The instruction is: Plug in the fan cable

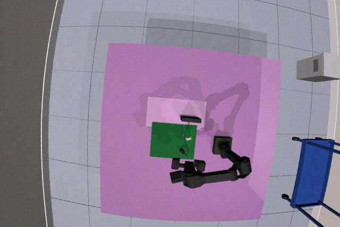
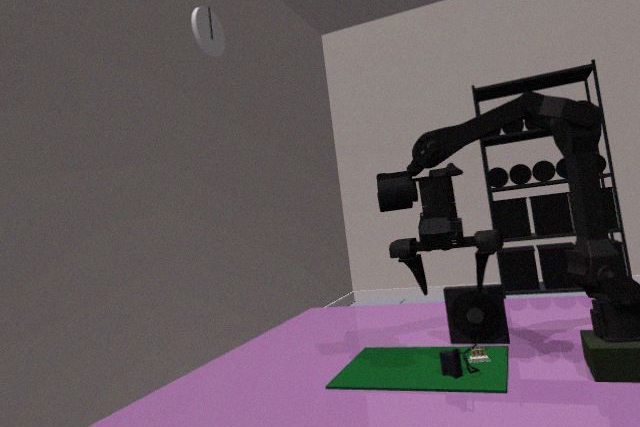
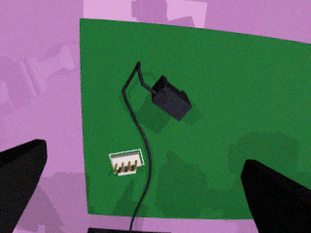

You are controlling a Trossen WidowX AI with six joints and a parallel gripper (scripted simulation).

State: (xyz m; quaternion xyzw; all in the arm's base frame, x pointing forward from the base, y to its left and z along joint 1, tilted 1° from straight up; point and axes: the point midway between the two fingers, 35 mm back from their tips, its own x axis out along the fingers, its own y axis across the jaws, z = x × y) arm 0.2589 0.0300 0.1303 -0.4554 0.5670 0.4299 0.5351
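The fan plug lies 2 cm ahead of my gripper tip, 2 cm to the right of it and 12 cm below it. Round my gripper tip: green board 7 cm ahead, 8 cm to the right, 16 cm below; then black fan 5 cm behind, 23 cm to the right, 9 cm below.
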